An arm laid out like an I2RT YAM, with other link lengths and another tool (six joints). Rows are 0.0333 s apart.
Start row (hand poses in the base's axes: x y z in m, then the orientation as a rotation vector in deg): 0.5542 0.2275 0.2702 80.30 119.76 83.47
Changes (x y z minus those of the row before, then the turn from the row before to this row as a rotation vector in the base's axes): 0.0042 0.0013 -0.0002 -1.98 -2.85 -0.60; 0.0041 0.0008 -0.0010 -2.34 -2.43 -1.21; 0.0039 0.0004 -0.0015 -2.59 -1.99 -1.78; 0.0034 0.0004 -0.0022 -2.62 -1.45 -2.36; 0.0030 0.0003 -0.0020 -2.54 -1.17 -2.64; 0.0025 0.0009 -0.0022 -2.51 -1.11 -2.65; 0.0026 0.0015 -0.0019 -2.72 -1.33 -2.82; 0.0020 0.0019 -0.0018 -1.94 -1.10 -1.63; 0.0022 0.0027 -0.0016 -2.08 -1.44 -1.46; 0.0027 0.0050 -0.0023 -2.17 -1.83 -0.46; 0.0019 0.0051 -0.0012 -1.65 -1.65 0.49; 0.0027 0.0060 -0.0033 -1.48 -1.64 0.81; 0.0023 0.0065 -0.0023 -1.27 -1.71 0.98; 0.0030 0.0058 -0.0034 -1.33 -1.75 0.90; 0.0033 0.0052 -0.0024 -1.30 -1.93 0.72; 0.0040 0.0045 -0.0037 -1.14 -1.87 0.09; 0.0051 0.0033 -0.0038 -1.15 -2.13 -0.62; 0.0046 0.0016 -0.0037 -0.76 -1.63 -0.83; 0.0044 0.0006 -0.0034 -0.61 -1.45 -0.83; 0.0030 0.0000 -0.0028 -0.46 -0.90 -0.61; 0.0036 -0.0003 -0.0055 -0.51 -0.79 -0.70; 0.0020 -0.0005 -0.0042 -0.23 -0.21 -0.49
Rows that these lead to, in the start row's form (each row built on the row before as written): 0.5584 0.2288 0.2700 77.21 118.30 81.92; 0.5625 0.2296 0.2690 74.94 116.64 79.52; 0.5664 0.2300 0.2675 73.47 114.81 76.43; 0.5698 0.2304 0.2653 72.94 112.80 72.88; 0.5728 0.2307 0.2633 72.87 110.67 69.22; 0.5753 0.2316 0.2611 72.81 108.53 65.60; 0.5779 0.2331 0.2592 72.53 106.12 61.81; 0.5799 0.2350 0.2574 71.88 104.58 59.40; 0.5821 0.2377 0.2558 70.75 102.95 57.12; 0.5848 0.2427 0.2535 68.51 101.81 55.50; 0.5867 0.2478 0.2523 65.98 101.35 54.86; 0.5894 0.2538 0.2490 63.33 101.06 54.56; 0.5917 0.2603 0.2467 60.64 100.74 54.58; 0.5947 0.2661 0.2433 57.96 100.32 54.49; 0.5980 0.2713 0.2409 55.34 99.60 54.36; 0.6020 0.2758 0.2372 53.37 98.46 53.95; 0.6071 0.2791 0.2334 51.80 96.66 53.14; 0.6117 0.2807 0.2297 50.95 95.03 52.39; 0.6161 0.2813 0.2263 50.31 93.51 51.72; 0.6191 0.2813 0.2235 49.93 92.54 51.17; 0.6227 0.2810 0.2180 49.64 91.63 50.48; 0.6247 0.2805 0.2138 49.72 91.25 50.00
